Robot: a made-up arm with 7 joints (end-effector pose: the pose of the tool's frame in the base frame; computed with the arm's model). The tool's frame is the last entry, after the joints. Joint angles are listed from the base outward.
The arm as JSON. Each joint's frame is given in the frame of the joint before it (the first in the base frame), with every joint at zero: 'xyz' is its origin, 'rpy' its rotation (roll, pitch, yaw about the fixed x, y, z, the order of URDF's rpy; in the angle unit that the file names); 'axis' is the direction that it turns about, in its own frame. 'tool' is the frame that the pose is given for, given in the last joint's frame.
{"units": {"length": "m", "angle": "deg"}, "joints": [
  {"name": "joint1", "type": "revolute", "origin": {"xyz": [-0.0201, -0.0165, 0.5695], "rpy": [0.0, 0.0, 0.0]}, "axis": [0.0, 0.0, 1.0]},
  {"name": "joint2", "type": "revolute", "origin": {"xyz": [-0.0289, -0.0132, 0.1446], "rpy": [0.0, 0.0, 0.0]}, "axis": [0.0, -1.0, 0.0]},
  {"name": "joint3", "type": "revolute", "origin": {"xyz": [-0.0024, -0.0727, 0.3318], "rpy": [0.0, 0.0, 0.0]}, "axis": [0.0, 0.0, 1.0]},
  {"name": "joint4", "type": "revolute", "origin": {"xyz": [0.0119, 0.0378, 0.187], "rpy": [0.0, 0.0, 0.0]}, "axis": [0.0, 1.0, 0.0]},
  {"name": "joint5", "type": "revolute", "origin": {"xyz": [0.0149, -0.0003, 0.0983], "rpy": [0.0, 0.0, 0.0]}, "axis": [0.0, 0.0, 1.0]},
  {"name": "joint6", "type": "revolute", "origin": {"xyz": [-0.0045, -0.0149, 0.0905], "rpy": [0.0, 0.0, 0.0]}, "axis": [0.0, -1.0, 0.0]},
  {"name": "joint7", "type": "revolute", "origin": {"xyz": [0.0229, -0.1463, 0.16], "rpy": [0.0, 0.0, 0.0]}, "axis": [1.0, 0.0, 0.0]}
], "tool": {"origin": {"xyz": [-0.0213, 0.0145, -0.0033], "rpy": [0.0, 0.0, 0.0]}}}
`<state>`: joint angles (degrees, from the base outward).
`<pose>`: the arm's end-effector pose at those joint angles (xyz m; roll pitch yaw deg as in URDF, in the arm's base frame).
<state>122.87 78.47 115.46 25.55 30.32 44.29 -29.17</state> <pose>0.3218 -0.7326 0.9411 -70.92 37.50 -108.51</pose>
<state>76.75 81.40 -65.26 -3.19 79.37 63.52 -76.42</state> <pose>0.0573 -0.8666 0.7780 120.78 -32.77 -113.81</pose>
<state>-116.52 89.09 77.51 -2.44 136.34 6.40 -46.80</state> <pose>0.4423 0.7473 0.6219 33.09 55.57 143.92</pose>
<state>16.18 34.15 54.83 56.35 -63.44 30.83 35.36</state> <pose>-0.4693 -0.0345 1.4441 -15.85 -31.99 21.61</pose>
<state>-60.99 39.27 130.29 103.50 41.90 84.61 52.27</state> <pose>-0.0058 0.3726 1.0906 58.30 40.72 54.27</pose>
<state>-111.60 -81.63 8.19 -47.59 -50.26 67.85 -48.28</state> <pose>-0.2670 -0.4165 1.0954 -72.72 -35.91 -138.08</pose>
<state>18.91 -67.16 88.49 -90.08 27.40 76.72 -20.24</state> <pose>0.5154 -0.1538 0.7512 119.04 -11.52 -63.13</pose>
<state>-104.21 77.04 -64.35 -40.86 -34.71 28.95 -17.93</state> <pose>0.3197 0.6461 0.7011 74.17 8.87 100.99</pose>
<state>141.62 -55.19 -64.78 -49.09 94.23 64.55 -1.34</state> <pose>-0.4306 0.3898 1.2787 -10.07 -14.57 -160.61</pose>
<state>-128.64 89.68 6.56 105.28 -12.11 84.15 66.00</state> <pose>0.2987 0.5906 0.9842 39.30 -68.08 -115.42</pose>
